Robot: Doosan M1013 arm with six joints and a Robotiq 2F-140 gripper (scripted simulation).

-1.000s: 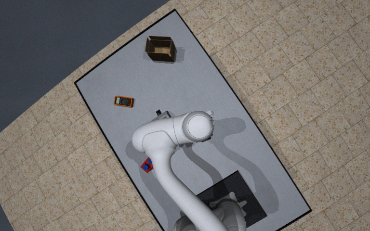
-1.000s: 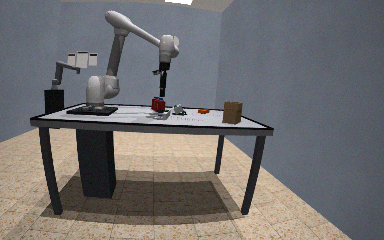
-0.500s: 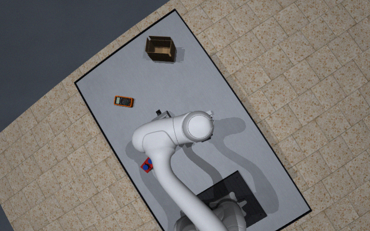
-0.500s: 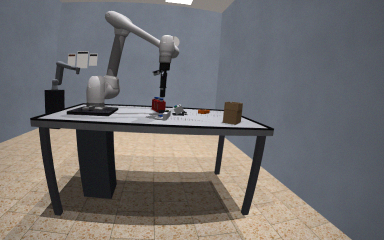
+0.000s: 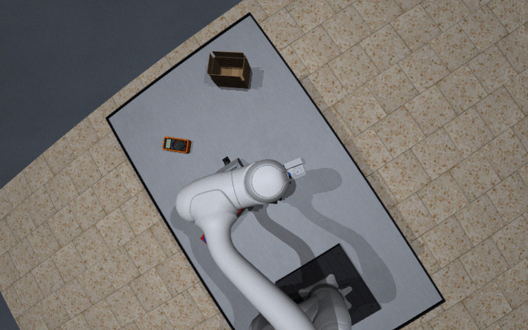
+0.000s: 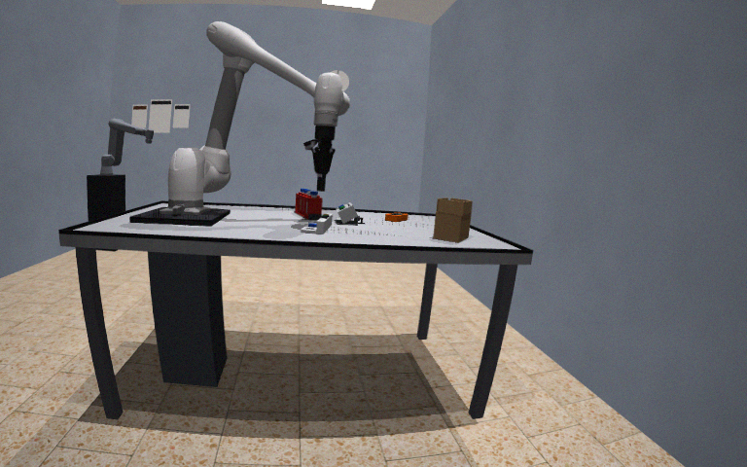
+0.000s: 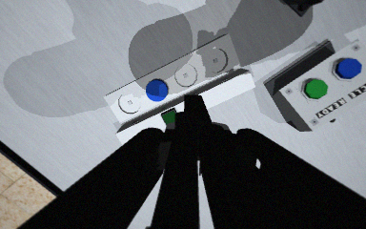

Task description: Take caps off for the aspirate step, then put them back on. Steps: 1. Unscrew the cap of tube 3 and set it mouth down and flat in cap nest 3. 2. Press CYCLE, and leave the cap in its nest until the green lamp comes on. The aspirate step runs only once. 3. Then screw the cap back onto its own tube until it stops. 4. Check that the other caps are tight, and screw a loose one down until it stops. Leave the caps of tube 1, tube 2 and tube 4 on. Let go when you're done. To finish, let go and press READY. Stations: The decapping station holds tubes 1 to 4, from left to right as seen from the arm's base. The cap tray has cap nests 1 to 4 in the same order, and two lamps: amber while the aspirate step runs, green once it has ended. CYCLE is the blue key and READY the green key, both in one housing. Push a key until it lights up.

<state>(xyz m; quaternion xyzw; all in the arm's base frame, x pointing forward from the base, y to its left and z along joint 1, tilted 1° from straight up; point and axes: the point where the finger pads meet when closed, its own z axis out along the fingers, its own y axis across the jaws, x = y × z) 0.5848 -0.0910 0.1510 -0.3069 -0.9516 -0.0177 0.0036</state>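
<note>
Now: the blue cycle key 9 cm ahead of my hand, 19 cm to the left of it and 11 cm below it. Also, from my hand: key housing (11 cm ahead, 17 cm to the left, 12 cm below); green ready key (9 cm ahead, 14 cm to the left, 11 cm below); blue cap (2 cm behind, 4 cm to the right, 16 cm below).
</note>
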